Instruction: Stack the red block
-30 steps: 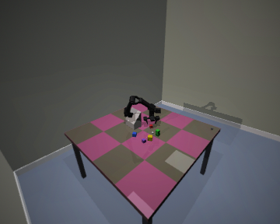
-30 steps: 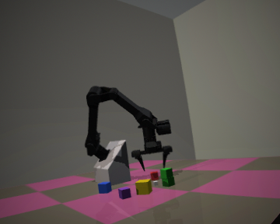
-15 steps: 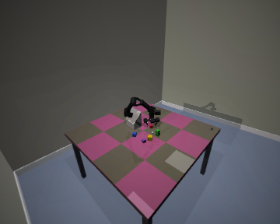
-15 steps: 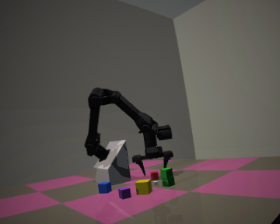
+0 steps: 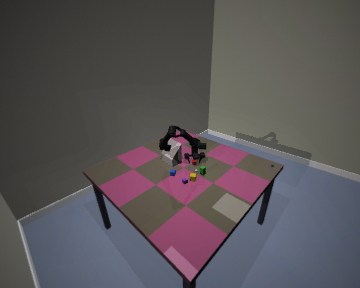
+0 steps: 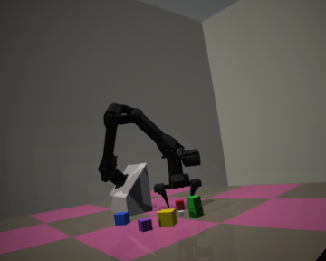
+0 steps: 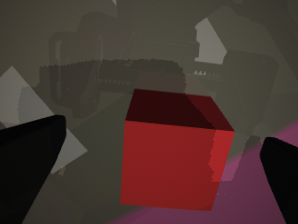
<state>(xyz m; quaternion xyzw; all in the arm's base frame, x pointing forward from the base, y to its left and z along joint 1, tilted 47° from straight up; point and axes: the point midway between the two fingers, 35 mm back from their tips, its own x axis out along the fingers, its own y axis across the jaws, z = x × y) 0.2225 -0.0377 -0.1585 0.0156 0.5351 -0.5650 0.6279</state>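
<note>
Now: gripper tip 120 mm short of the yellow block, 200 mm to the left of it and 10 mm below it. Also, from my gripper tip: blue block (60 mm behind, 250 mm to the right, 10 mm above); then purple block (90 mm ahead, 270 mm to the right, 10 mm above); then red block (10 mm above).
</note>
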